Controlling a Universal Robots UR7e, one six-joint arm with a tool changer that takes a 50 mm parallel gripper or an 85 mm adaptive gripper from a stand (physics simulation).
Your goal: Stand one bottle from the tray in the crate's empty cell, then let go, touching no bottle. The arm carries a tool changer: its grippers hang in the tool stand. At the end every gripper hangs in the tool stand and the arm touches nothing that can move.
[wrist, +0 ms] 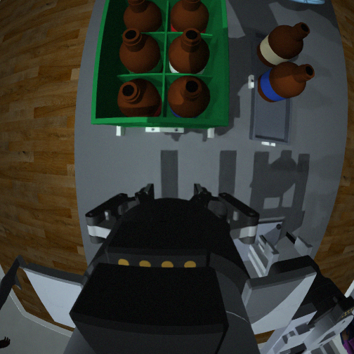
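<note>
My adaptive gripper (172, 192) is open and empty, below the crate's near wall in the wrist view. The green crate (160, 121) is at the upper centre, its far edge cut off by the frame. Brown bottles stand upright in every cell that shows, including the near left bottle (140, 100) and the near right bottle (188, 100). No empty cell shows. Right of the crate, a bottle with a cream label (280, 46) and a bottle with a blue label (281, 82) stand side by side at the far part of the grey tray (271, 122).
Pale brackets of the tool stand (262, 254) show at the lower right, close to the right side of my gripper body; which tools hang there is unclear. The grey table (132, 160) has wooden floor (40, 150) on its left. Shadows fall on the table before the crate and tray.
</note>
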